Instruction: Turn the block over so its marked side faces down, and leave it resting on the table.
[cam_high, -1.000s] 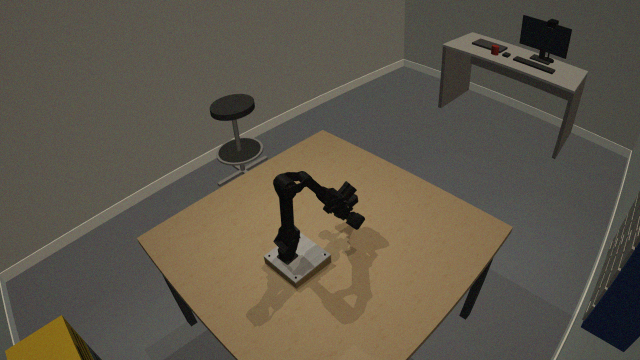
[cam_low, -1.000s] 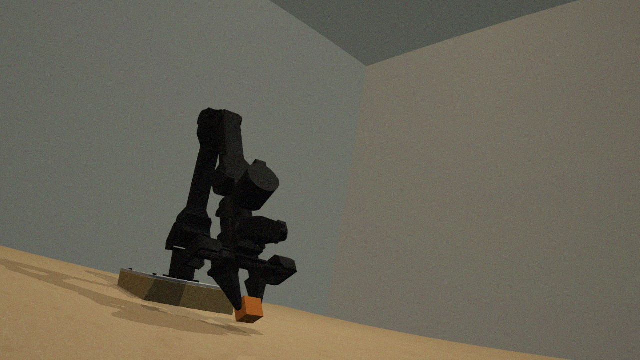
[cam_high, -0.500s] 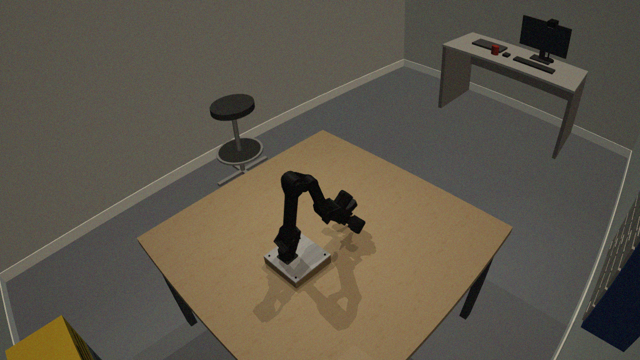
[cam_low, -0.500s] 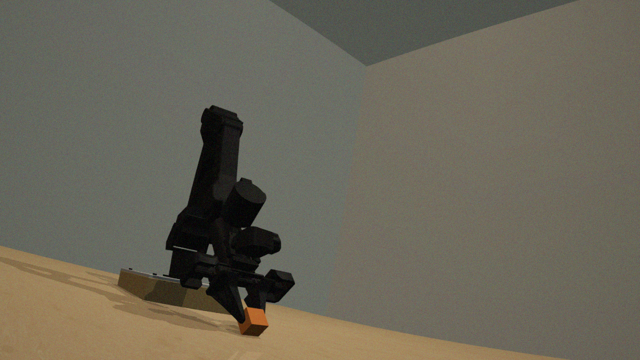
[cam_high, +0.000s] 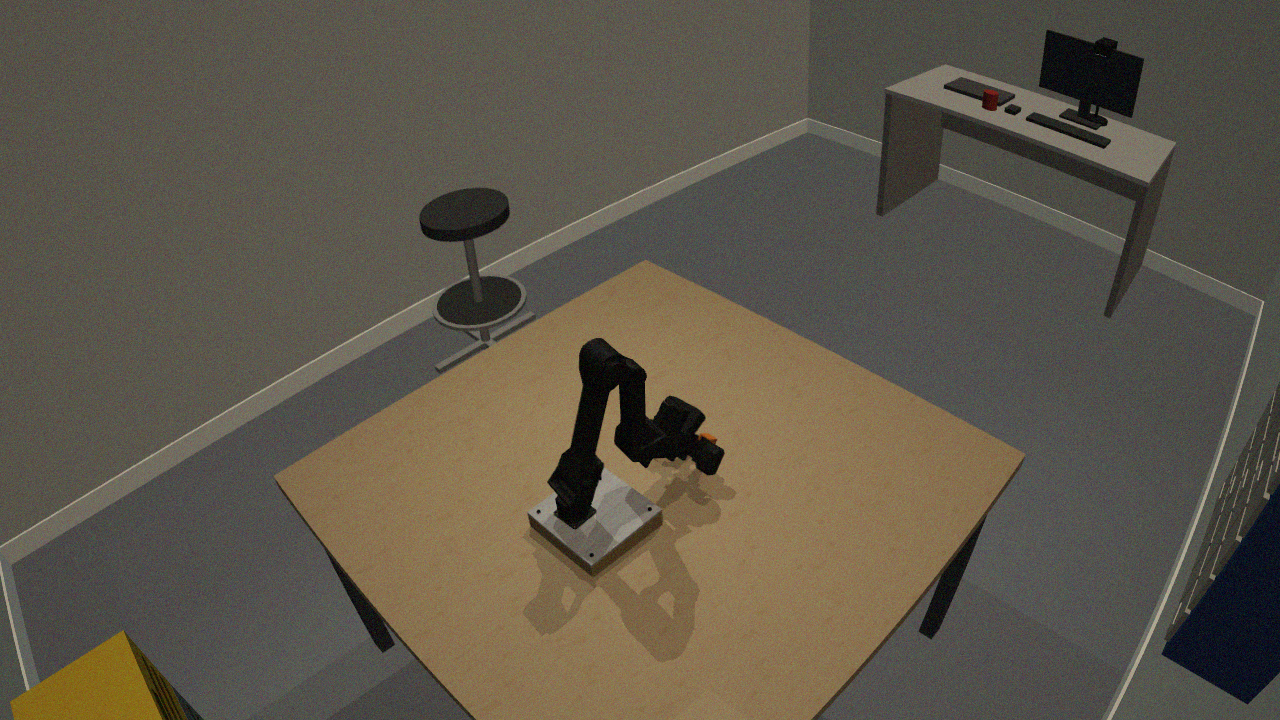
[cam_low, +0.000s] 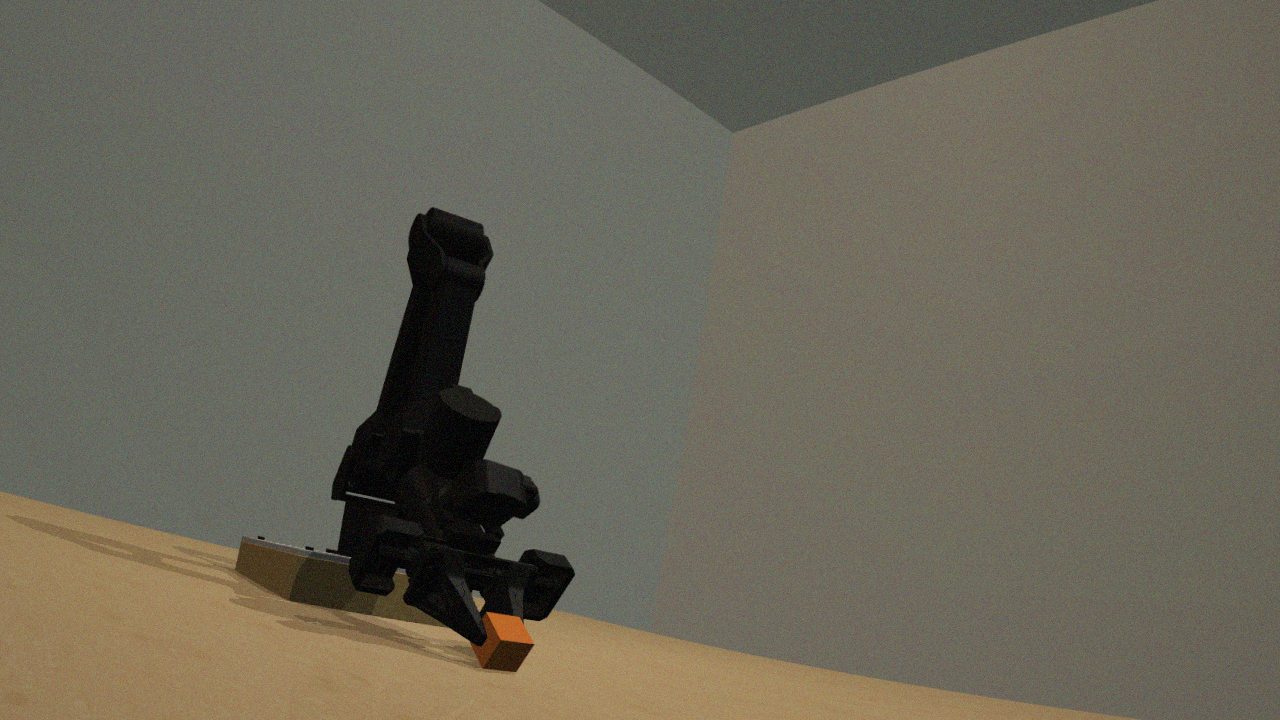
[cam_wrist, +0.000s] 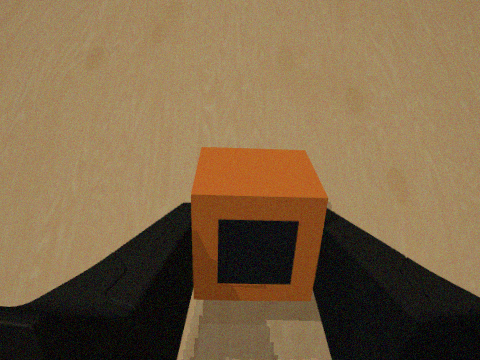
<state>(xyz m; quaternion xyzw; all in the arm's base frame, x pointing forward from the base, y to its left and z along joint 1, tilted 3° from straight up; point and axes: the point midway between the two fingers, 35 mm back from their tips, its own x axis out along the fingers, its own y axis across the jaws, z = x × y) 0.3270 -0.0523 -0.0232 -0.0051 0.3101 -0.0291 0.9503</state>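
My gripper tip is now 10 mm below the orange block and 10 mm past it.
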